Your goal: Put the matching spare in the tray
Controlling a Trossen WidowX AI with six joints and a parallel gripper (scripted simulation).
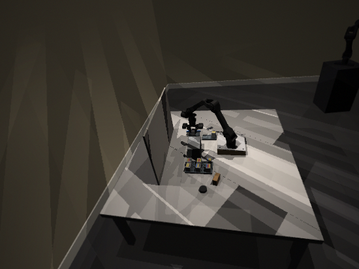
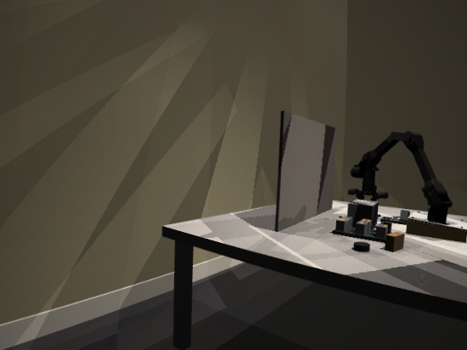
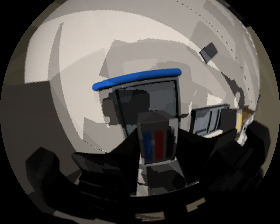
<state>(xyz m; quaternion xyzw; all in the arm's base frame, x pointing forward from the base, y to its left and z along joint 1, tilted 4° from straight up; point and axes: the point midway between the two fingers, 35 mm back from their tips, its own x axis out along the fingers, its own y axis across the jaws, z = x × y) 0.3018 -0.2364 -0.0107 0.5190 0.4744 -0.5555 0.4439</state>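
Now: gripper tip 30 mm above the blue-rimmed tray. Also, from my gripper tip: upright grey panel (240 mm ahead, 200 mm to the left, 190 mm above); grey mounted unit (220 mm to the left, 20 mm above, 10 mm behind); dark holder (140 mm behind, 40 mm to the left, 20 mm below).
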